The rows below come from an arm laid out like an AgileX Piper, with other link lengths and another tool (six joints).
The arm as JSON. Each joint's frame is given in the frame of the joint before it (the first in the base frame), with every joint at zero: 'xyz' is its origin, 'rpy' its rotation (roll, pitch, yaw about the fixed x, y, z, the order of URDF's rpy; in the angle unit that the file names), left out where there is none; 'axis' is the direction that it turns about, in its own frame. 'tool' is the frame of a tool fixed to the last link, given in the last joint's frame.
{
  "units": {
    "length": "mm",
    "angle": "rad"
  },
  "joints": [
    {
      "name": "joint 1",
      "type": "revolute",
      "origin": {
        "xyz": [
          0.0,
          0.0,
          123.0
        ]
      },
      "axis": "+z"
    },
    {
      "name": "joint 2",
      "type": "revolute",
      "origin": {
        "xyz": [
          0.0,
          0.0,
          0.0
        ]
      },
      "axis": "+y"
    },
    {
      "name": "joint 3",
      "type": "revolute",
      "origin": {
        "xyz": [
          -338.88,
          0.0,
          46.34
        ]
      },
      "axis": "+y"
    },
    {
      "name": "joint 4",
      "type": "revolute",
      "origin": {
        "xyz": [
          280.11,
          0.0,
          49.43
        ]
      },
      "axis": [
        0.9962,
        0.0,
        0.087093
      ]
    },
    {
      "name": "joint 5",
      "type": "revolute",
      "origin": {
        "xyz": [
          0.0,
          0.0,
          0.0
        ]
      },
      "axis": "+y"
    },
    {
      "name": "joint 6",
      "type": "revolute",
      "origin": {
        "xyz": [
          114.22,
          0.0,
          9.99
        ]
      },
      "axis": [
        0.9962,
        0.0,
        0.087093
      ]
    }
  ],
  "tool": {
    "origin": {
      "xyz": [
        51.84,
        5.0,
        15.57
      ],
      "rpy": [
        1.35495,
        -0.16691,
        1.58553
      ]
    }
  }
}
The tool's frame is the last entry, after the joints.
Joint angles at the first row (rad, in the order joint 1, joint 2, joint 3, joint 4, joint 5, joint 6):
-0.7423, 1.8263, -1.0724, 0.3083, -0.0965, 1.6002
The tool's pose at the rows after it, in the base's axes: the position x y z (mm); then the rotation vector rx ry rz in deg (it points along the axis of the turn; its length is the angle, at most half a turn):
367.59 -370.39 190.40 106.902 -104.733 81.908
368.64 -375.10 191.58 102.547 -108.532 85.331
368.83 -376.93 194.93 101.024 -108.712 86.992
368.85 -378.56 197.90 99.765 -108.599 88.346
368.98 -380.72 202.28 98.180 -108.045 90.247
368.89 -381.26 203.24 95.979 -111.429 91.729
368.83 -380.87 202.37 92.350 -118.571 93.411
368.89 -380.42 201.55 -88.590 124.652 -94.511
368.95 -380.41 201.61 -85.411 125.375 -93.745
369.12 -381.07 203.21 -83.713 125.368 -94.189
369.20 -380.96 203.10 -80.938 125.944 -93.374
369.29 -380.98 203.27 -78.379 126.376 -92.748
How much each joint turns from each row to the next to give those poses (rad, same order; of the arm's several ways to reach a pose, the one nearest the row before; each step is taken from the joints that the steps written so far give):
0.0000, 0.0396, 0.0000, 0.0173, -0.1389, 0.1892
0.0000, 0.0113, -0.0007, 0.0039, -0.0524, 0.0651
0.0000, 0.0000, 0.0000, 0.0004, -0.0235, 0.0112
0.0000, 0.0000, 0.0000, 0.0029, -0.0206, 0.0034
0.0000, 0.0000, 0.0000, 0.0000, -0.0295, 0.0039
0.0000, 0.0000, -0.0001, 0.0012, -0.0103, 0.0523
0.0000, 0.0000, 0.0001, 0.0004, -0.0019, 0.1046
0.0000, 0.0000, 0.0000, 0.0000, -0.0012, 0.0940
0.0000, 0.0000, 0.0000, -0.0001, -0.0033, 0.0420
0.0000, 0.0000, 0.0000, -0.0020, -0.0115, 0.0196
0.0000, 0.0000, 0.0000, 0.0000, -0.0019, 0.0376
0.0001, 0.0000, 0.0000, 0.0001, -0.0033, 0.0339

